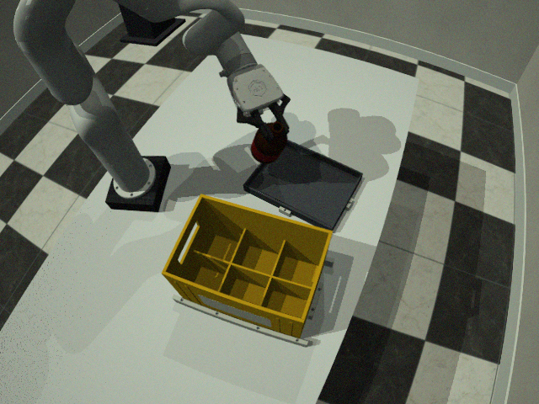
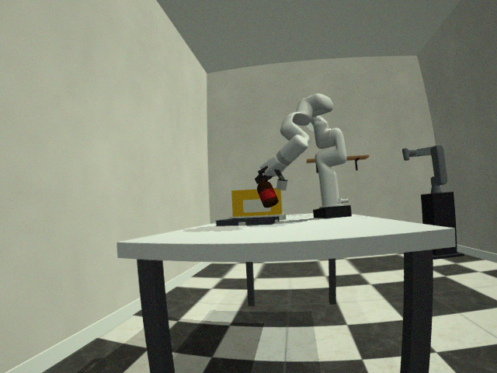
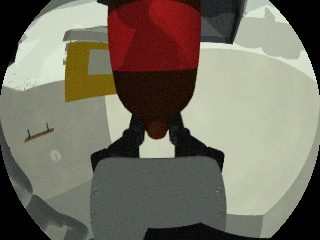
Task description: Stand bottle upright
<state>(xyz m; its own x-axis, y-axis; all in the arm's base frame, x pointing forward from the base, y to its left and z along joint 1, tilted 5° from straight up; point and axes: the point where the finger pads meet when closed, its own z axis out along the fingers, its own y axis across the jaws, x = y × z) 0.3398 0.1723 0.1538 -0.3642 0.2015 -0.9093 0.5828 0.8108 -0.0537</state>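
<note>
The brown bottle is 20 mm behind my hand, 10 mm to the left of it and 50 mm below it. From my hand the other things lie so: dark grey tray (70 mm ahead, 30 mm to the left, 190 mm below); yellow crate (60 mm ahead, 270 mm to the right, 120 mm below).
</note>
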